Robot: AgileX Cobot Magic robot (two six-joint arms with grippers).
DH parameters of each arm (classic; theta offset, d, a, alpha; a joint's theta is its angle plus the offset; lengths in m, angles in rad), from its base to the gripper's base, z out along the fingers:
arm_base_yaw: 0 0.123 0 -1.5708
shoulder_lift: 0.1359 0 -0.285 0
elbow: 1.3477 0 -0.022 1.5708
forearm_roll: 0 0.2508 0 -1.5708
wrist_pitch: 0 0 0.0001 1.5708
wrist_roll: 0 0.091 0 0
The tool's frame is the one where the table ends.
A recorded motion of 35 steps. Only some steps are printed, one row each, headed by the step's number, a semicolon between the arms.
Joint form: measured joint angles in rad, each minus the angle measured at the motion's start. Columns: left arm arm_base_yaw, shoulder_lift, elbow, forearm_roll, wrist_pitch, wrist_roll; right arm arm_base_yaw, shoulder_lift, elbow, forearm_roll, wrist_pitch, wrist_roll.
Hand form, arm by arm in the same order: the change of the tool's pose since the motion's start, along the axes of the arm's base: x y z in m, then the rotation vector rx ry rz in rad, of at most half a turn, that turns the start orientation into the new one. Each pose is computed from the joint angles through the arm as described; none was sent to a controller.
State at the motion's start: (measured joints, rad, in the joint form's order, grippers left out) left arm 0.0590 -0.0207 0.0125 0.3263 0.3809 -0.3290; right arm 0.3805 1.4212 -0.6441 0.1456 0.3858 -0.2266
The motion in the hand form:
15: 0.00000 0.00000 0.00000 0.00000 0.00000 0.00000; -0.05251 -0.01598 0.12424 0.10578 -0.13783 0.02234
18: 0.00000 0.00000 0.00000 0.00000 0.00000 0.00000; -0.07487 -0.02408 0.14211 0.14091 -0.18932 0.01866
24: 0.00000 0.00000 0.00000 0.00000 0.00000 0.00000; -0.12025 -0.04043 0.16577 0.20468 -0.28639 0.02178
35: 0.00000 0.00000 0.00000 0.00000 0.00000 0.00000; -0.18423 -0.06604 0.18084 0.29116 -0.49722 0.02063
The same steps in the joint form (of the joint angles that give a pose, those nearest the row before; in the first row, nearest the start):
15: 0.0000 0.0000 0.0000 0.0000 0.0000 0.0000; 0.0000 -0.4032 -0.1885 0.0010 0.4255 0.0409
18: 0.0000 0.0000 0.0000 0.0000 0.0000 0.0000; 0.0000 -0.5085 -0.1937 0.0060 0.4744 0.0554
24: 0.0000 0.0000 0.0000 0.0000 0.0000 0.0000; -0.0001 -0.7056 -0.1945 0.0194 0.5575 0.0725
35: 0.0000 0.0000 0.0000 0.0000 0.0000 0.0000; -0.0139 -0.9935 -0.1712 0.0244 0.5943 0.0786

